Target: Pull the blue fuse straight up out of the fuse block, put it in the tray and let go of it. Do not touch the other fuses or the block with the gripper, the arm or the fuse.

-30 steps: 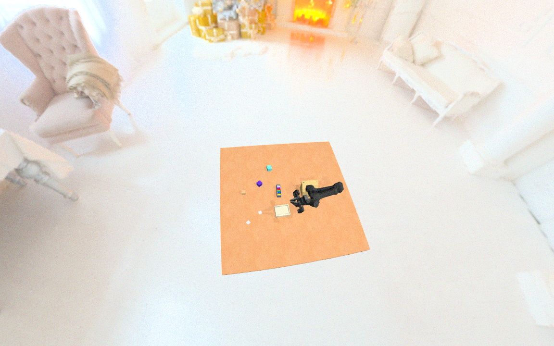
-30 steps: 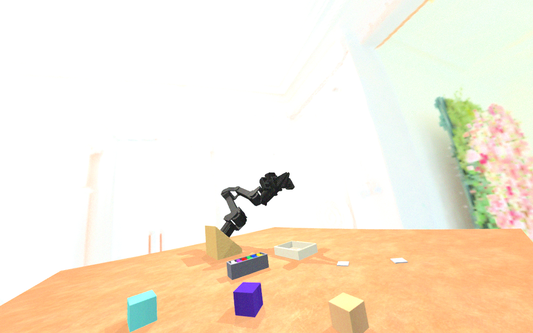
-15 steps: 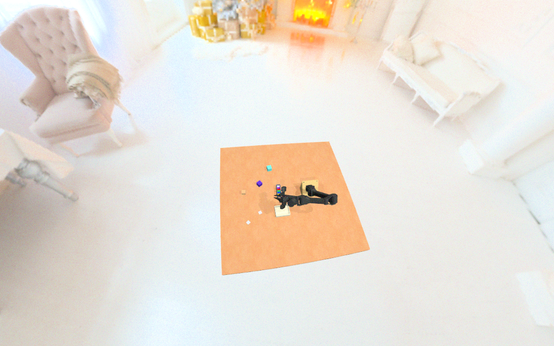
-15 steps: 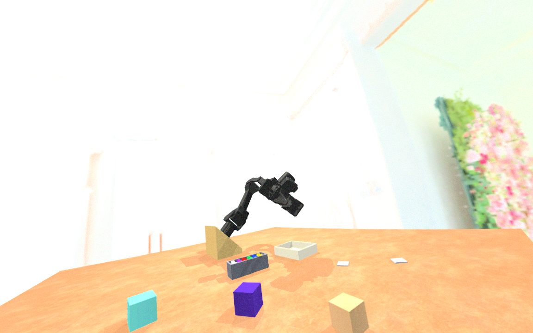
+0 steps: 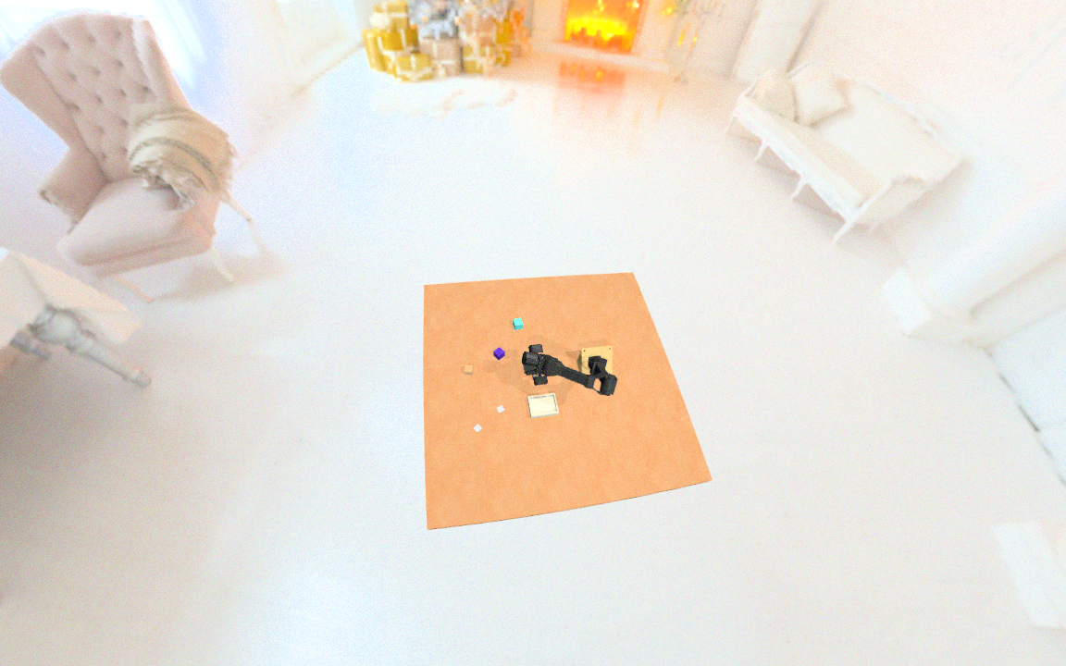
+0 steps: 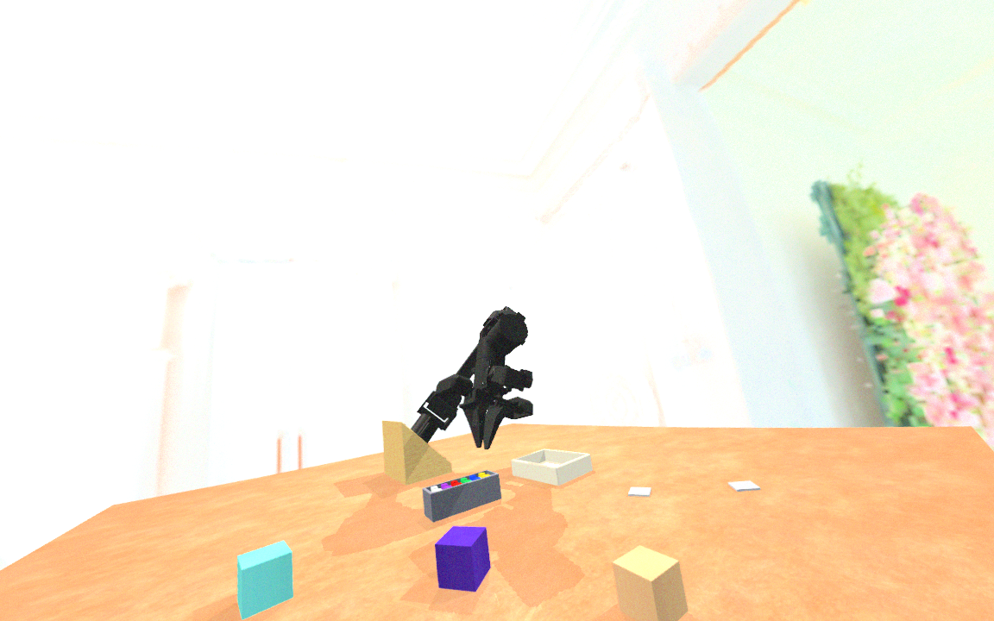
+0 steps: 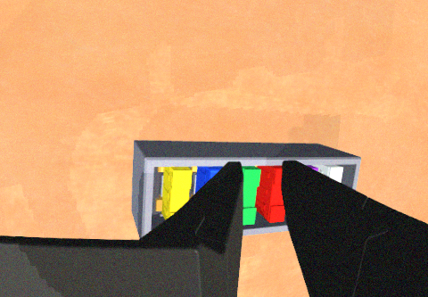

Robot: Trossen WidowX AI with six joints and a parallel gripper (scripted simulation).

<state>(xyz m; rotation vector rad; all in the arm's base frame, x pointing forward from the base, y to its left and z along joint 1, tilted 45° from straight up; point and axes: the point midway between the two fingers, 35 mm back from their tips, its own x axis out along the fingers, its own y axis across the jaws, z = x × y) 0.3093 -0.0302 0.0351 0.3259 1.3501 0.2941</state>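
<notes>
My gripper tip is 3 cm past the blue fuse and 6 cm above it. From my gripper tip the other things lie so: cream tray 3 cm behind, 18 cm to the left, 9 cm below; then cyan cube 2 cm ahead, 30 cm to the right, 7 cm below; then purple cube 14 cm ahead, 13 cm to the right, 7 cm below.
</notes>
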